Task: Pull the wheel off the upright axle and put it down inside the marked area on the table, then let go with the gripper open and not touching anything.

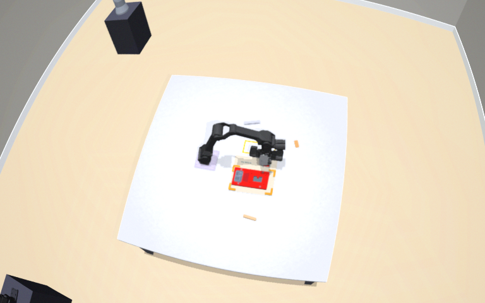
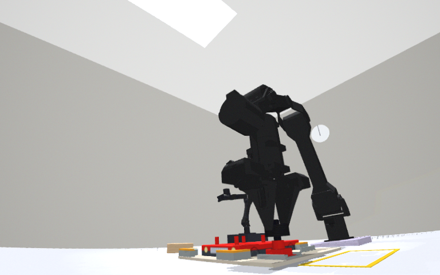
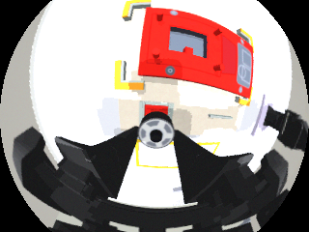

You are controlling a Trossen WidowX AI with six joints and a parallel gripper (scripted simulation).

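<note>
Now: the dark wheel right at my gripper tip. The rest, counted from my gripper tip: tan block: 35 cm to the right, 3 cm below, 2 cm behind; then small orange block: 17 cm to the left, 15 cm ahead, 4 cm below; then grey bar: 25 cm to the left, 15 cm behind, 4 cm below.
</note>
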